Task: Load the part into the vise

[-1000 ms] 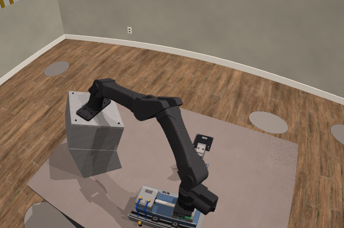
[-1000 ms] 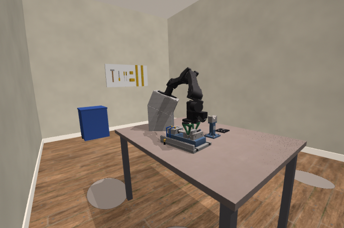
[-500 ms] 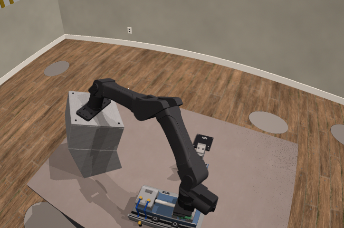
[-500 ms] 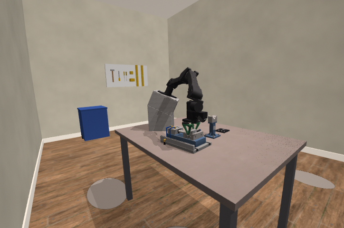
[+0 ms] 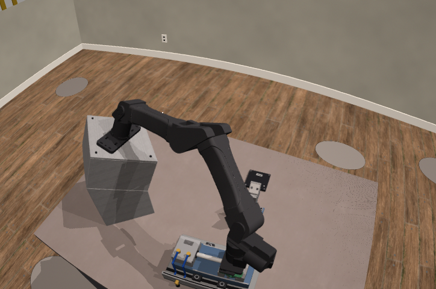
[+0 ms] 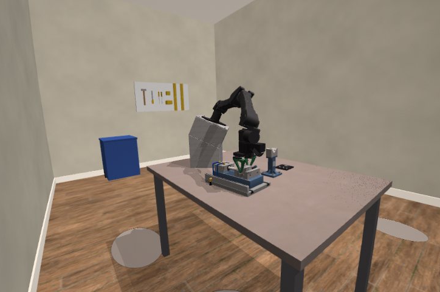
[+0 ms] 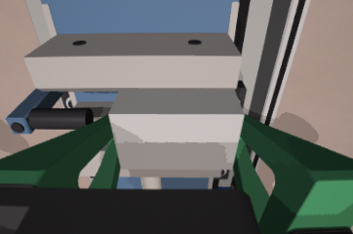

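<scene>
The part is right at my hand. Round my hand: work stop rod: 70 mm to the left, 10 mm below; air cylinder: 170 mm behind, 10 mm to the left, 20 mm below; piston rod: 90 mm behind, 10 mm to the left, 20 mm below.
</scene>
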